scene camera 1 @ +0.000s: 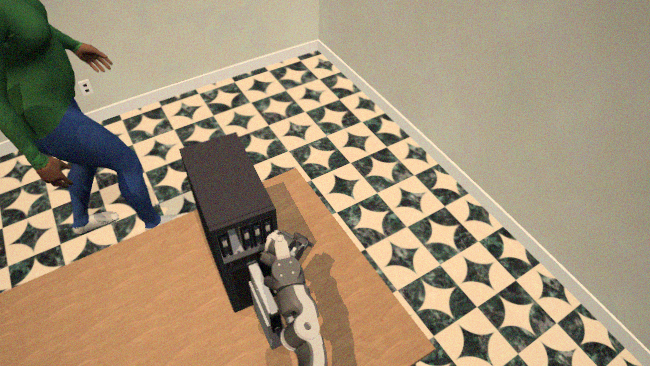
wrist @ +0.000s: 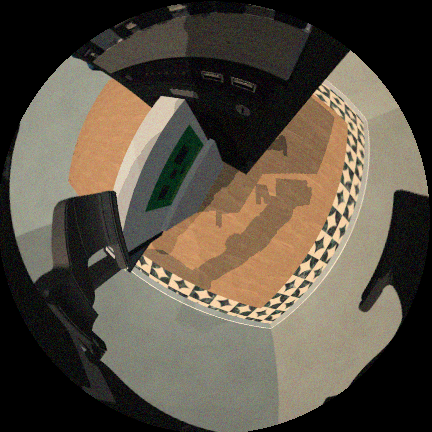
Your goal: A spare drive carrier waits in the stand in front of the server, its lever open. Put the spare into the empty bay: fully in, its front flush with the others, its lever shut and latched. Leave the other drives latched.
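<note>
The black server (scene camera 1: 227, 182) (wrist: 285, 107) stands on the table, its front bays facing the arm. The empty bay (scene camera 1: 235, 242) shows as a lighter slot, second from the left, between latched drives (scene camera 1: 225, 245) (scene camera 1: 246, 236). The spare carrier (scene camera 1: 263, 290) (wrist: 137, 165) stands upright on edge in the stand (scene camera 1: 274, 343) before the server; its green board shows in the wrist view. Its lever cannot be made out. My gripper (scene camera 1: 295, 243) (wrist: 226, 249) is open and empty, right of the carrier near the server's front. One finger partly covers the carrier's near end in the wrist view.
The wooden table (scene camera 1: 125, 290) (wrist: 280, 250) has its right edge beyond the arm. The arm (scene camera 1: 305, 325) runs close beside the carrier. Arm shadows fall on the table. A person in a green top (scene camera 1: 37, 80) stands on the floor, behind and left of the server.
</note>
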